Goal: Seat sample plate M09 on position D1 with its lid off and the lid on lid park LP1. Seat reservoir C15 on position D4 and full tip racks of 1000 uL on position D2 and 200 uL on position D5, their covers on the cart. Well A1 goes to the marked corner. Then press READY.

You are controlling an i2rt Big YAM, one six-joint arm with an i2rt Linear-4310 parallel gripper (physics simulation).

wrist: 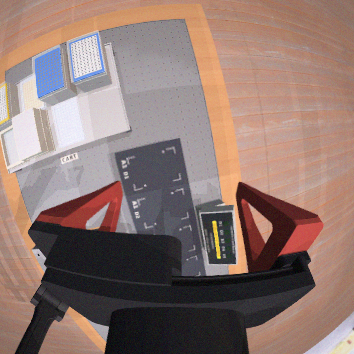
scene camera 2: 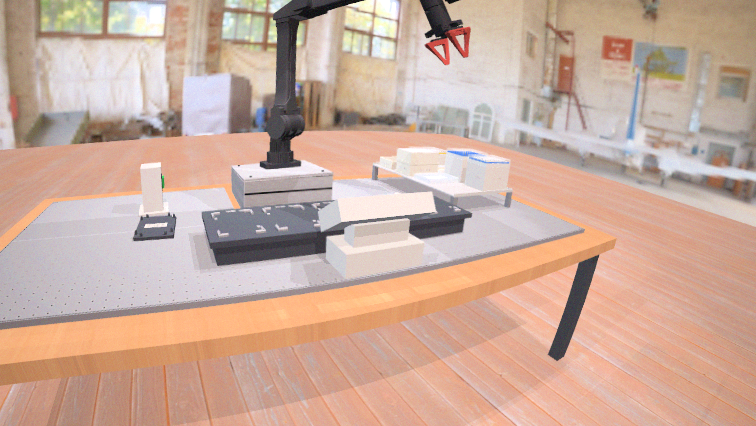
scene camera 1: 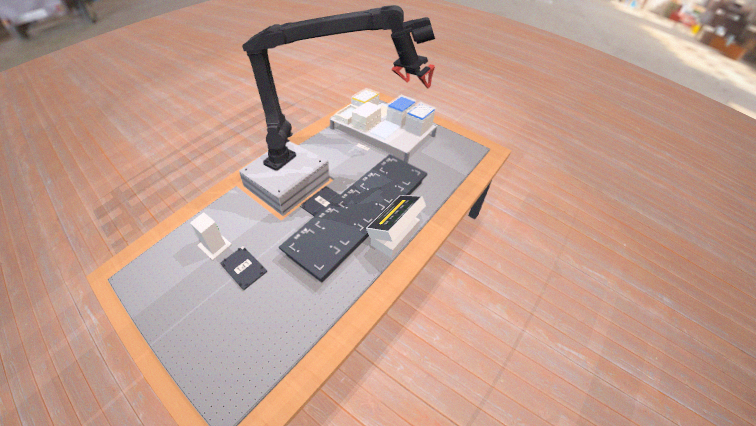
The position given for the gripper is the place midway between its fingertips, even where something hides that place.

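A cart shelf (scene camera 1: pixel 402 140) is part of the scene, visible in the wrist view (wrist: pixel 102 112) too, together with a LP1 pad (scene camera 1: pixel 243 267) that can also be seen in scene camera 2 (scene camera 2: pixel 157 227). The gripper (scene camera 2: pixel 456 61) is open and holds nothing; it appears as well in scene camera 1 (scene camera 1: pixel 418 84) and in the wrist view (wrist: pixel 178 187).
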